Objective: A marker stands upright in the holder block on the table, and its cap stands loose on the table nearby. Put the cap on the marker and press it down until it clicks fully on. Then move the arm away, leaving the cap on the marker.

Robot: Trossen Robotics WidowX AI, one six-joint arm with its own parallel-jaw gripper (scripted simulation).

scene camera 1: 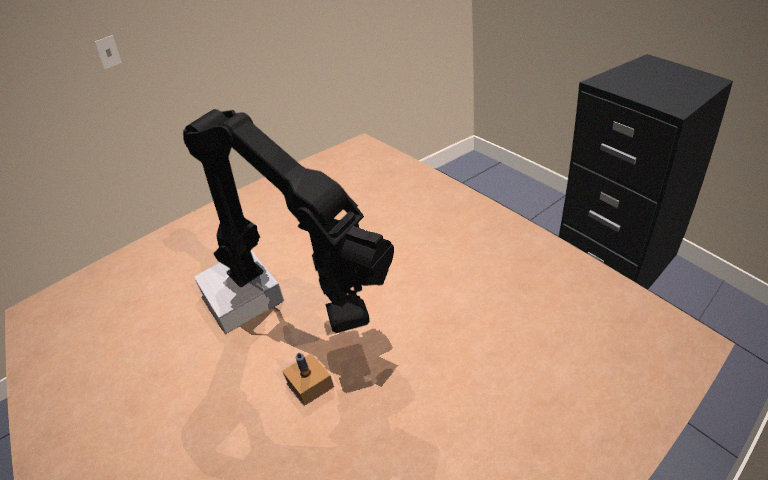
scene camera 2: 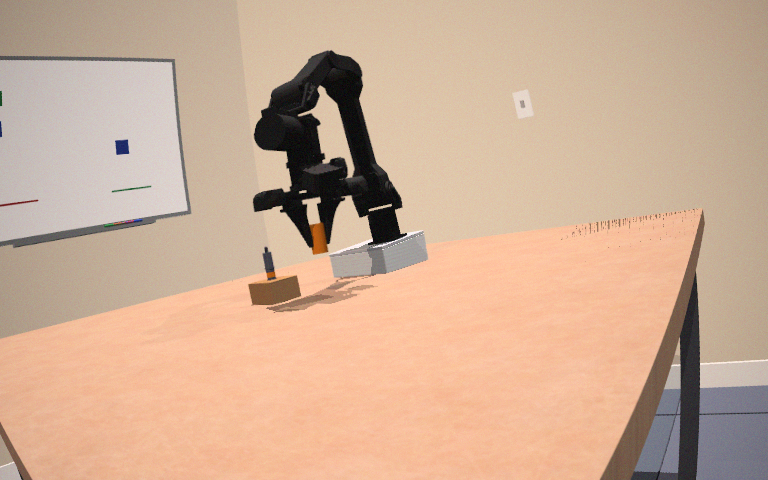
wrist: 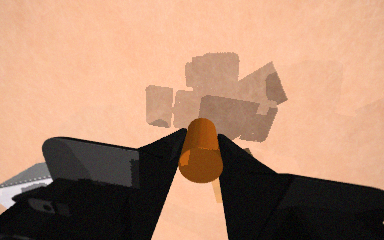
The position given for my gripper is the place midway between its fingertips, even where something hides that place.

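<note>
I see my gripper (scene camera 2: pixel 319 245), (scene camera 1: pixel 345 318) and (wrist: pixel 201 136), and it holds an orange cap (wrist: pixel 200 161). Scene camera 1 does not show the orange cap, hidden by my gripper. There is a tan holder block (scene camera 2: pixel 280 291) as well.
</note>
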